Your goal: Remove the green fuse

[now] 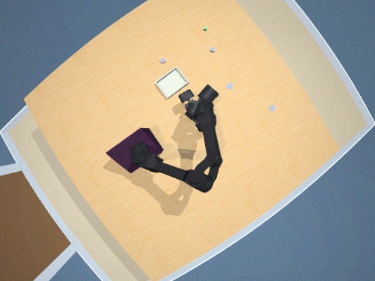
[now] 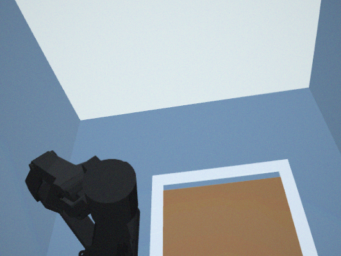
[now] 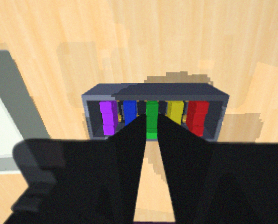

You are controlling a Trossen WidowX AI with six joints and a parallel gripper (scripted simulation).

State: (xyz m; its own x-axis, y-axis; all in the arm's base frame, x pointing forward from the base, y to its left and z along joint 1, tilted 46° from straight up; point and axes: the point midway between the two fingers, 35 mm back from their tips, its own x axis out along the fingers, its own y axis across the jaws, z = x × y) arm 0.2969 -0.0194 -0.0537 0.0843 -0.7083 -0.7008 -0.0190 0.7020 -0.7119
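My gripper tip is 20 mm to the right of the blue fuse and 10 mm above it. Round my gripper tip: green fuse: 10 mm below; then purple fuse: 40 mm to the left, 10 mm below; then yellow fuse: 20 mm to the right, 10 mm below.
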